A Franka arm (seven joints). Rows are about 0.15 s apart.
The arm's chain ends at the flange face. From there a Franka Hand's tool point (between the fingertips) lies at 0.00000 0.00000 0.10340 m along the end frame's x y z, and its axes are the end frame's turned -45 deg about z.
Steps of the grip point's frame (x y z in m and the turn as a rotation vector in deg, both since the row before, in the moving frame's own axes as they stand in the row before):
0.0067 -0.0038 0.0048 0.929 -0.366 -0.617
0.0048 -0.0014 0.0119 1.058 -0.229 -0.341
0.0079 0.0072 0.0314 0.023 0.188 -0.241
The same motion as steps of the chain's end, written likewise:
0.0037 -0.0067 0.0048 0.398 -0.916 -0.617
0.0040 -0.0033 0.0119 0.586 -0.910 -0.341
0.0105 -0.0002 0.0314 0.149 0.117 -0.241

